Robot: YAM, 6 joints.
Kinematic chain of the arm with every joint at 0, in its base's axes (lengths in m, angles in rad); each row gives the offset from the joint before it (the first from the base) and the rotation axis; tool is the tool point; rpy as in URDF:
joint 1: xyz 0 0 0.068 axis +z
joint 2: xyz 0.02 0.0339 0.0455 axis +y
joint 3: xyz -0.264 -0.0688 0 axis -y
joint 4: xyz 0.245 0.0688 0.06 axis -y
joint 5: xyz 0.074 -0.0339 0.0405 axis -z
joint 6: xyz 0.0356 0 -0.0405 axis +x
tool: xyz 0 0 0 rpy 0 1.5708 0
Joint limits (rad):
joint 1: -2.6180..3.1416
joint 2: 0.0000..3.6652
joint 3: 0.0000..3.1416
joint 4: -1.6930..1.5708
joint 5: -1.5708..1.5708
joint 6: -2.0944..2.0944
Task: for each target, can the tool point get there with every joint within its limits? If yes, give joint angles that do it. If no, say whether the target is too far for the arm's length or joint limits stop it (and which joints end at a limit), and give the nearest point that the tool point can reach.
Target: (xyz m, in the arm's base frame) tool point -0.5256 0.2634 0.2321
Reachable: yes | joints 2.6950 2.7530 2.8533 -0.7535 0.3022 -0.9137
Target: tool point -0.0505 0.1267 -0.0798
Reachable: yes | joints 2.2013 2.6666 0.4826 0.2427 1.2599 -1.2993
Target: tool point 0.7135 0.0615 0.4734
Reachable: no: too far | nearest point 0.5738 0.0495 0.4009 | short by 0.158 m
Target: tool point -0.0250 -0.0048 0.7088
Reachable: yes | joints 2.1672 1.2570 2.4427 0.0295 -0.7145 1.5024
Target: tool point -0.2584 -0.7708 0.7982
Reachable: no: too far | nearest point -0.1569 -0.4681 0.5225 | short by 0.422 m
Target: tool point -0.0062 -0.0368 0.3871
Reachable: yes | joints 0.9633 0.2853 1.2128 -1.2421 0.4631 0.4228
